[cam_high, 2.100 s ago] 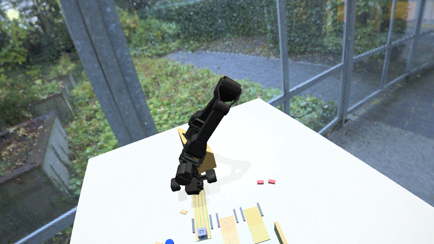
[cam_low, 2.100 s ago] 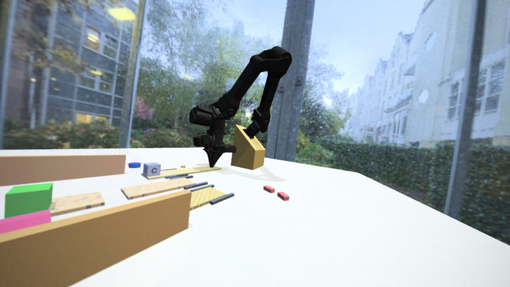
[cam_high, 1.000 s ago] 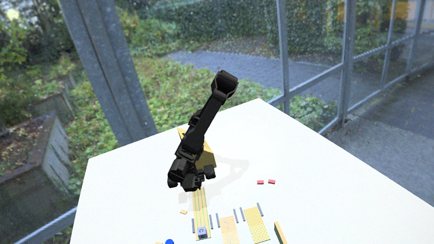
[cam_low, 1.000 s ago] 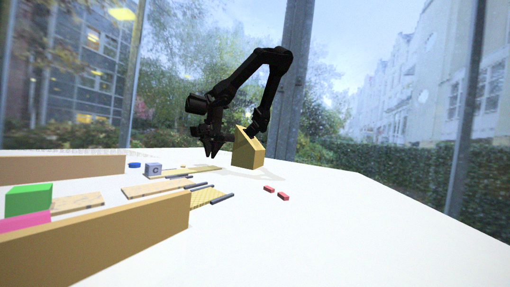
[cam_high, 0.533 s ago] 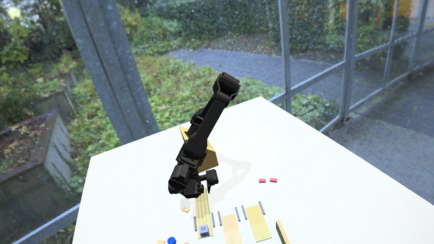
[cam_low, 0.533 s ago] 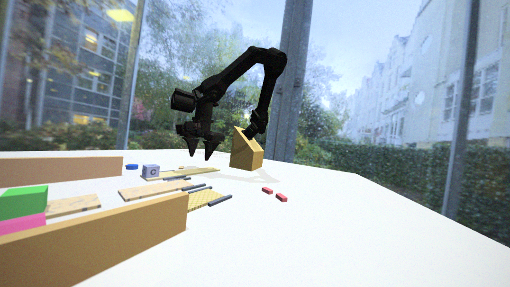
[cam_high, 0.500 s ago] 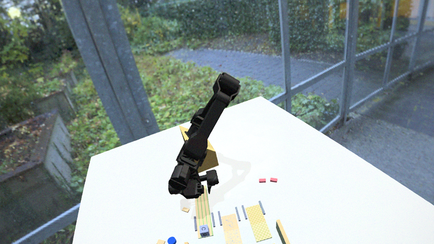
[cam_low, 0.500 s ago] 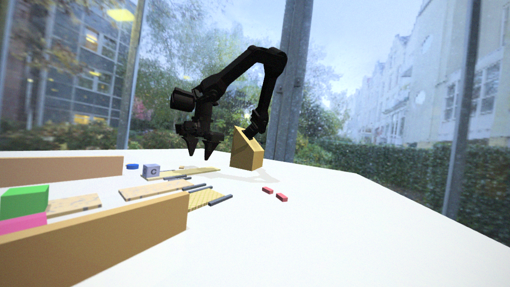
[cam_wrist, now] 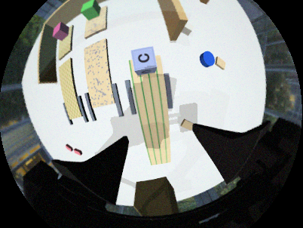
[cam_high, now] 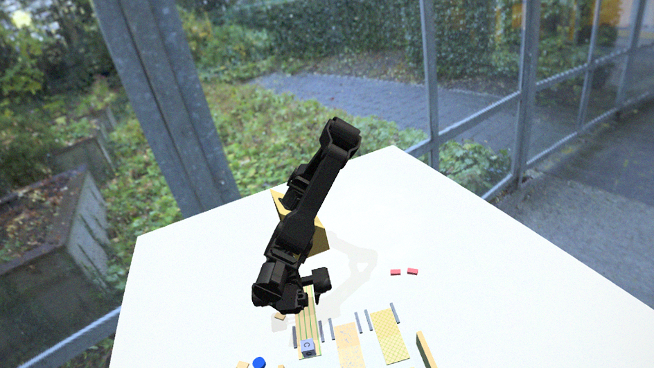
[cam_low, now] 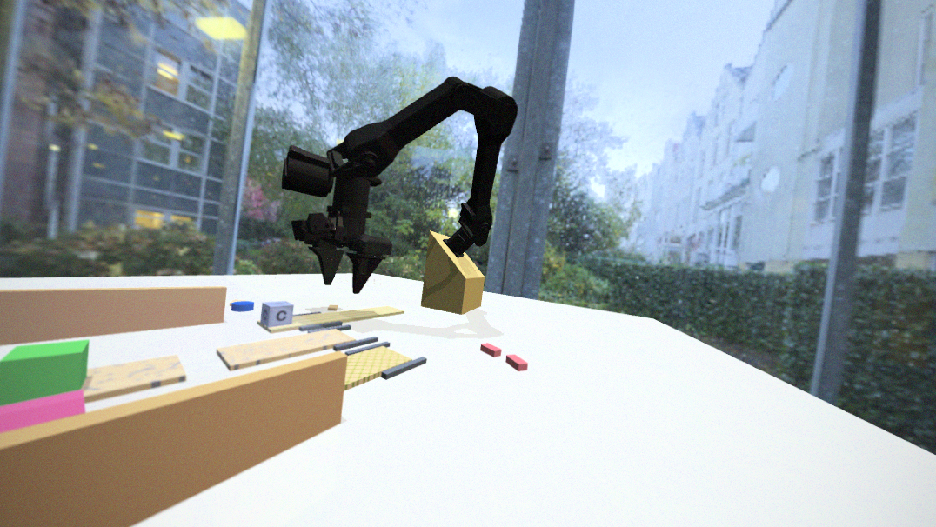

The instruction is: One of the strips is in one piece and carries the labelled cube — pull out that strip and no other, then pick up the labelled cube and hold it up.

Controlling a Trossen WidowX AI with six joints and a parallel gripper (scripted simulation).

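Right now my gripper tip is 90 mm short of the grey cube marked c, 30 mm to the left of it and 30 mm above it. The rest, counted from my gripper tip: blue disc 150 mm to the right, 60 mm ahead, 50 mm below.
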